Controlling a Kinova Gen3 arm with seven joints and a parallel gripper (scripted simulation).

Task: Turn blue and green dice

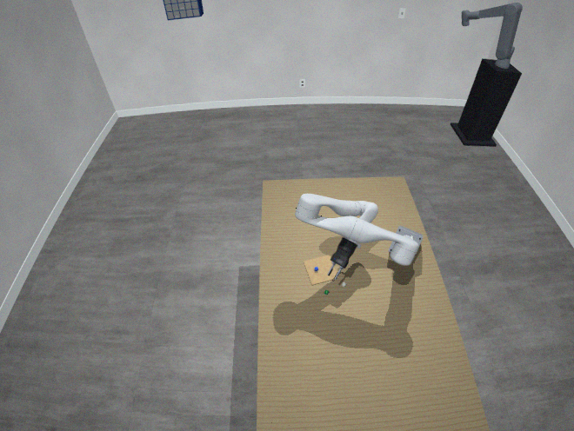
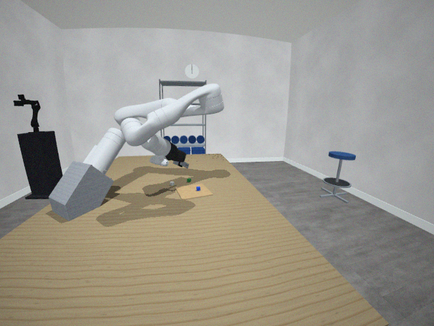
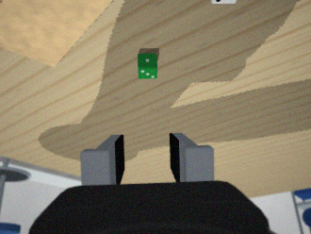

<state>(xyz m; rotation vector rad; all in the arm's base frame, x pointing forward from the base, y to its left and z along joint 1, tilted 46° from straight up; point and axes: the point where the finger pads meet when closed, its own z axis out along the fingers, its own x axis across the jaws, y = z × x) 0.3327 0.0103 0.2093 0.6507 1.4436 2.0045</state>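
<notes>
Now: hand 10 cm above the green die, 4 cm to the right of it and 3 cm short of it. Round my hand: tan mat (10 cm below, 9 cm to the right, 4 cm ahead); then blue die (9 cm to the right, 9 cm below, 7 cm ahead); then white die (10 cm below, 6 cm behind).
</notes>
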